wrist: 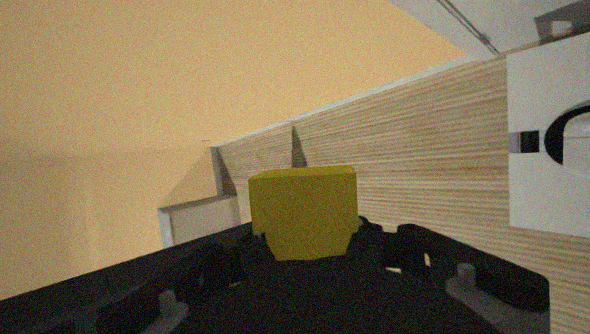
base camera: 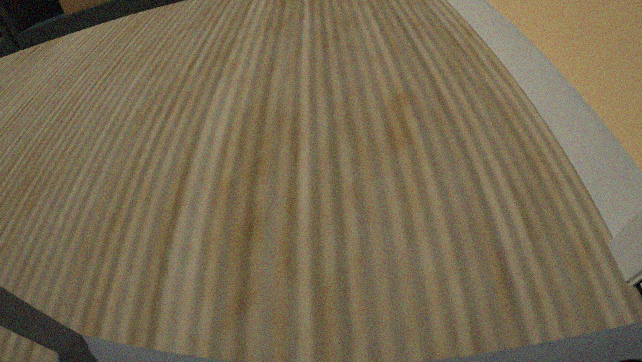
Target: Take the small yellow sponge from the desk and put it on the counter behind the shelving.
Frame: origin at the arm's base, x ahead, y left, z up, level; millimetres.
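Seen in the pictures: gripper, fingertip midpoint: [wrist: 308,227].
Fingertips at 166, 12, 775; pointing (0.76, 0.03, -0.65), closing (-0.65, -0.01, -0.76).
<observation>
A point is followed by its place in that frame, as x, y, z.
The yellow sponge [wrist: 304,212] {139, -10, 800} is between the fingertips of my gripper [wrist: 308,227] {166, 12, 775} in the wrist view. The gripper is shut on it, and the fingers hide the sponge's lower sides. The sponge is held up off the wood-striped floor. The desk, the counter and the shelving cannot be made out in either view.
In the base camera view the striped wood floor [base camera: 310,200] {379, 57, -396} runs ahead, with a pale baseboard [base camera: 560,95] {516, -339, -331} and an orange wall [base camera: 595,45] {497, -354, -228} at the right. A dark object [base camera: 95,17] {1288, 965, -363} stands at the upper left. In the wrist view the white base [wrist: 545,195] {78, 149, -14} shows at the right.
</observation>
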